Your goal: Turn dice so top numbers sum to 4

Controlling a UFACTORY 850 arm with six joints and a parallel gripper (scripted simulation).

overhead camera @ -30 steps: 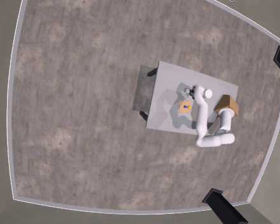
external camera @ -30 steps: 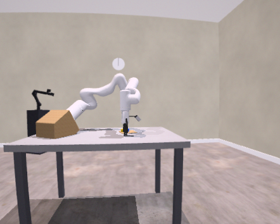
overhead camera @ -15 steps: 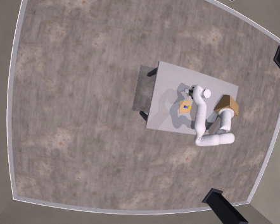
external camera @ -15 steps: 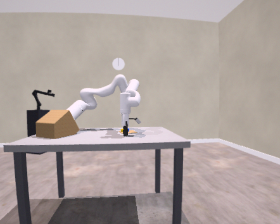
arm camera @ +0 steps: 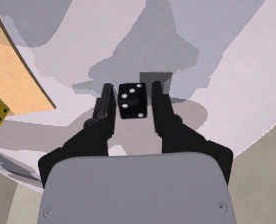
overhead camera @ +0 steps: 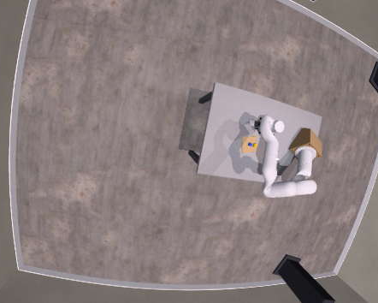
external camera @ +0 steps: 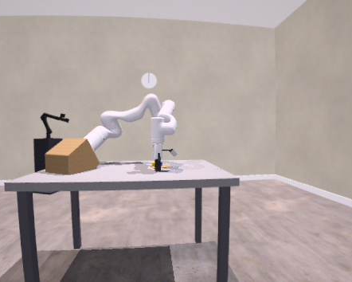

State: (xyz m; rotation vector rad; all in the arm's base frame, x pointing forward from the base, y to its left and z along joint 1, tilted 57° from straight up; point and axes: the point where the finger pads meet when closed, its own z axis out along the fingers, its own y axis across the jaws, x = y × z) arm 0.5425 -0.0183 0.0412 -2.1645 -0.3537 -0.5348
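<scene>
My gripper is now 1 cm above the black die. Also, from my hand: yellow die: 15 cm to the left, 7 cm behind, 1 cm below; tan mat: 17 cm to the left, 3 cm behind, 2 cm below; blue die: 17 cm to the left, 3 cm behind, 1 cm below.
</scene>
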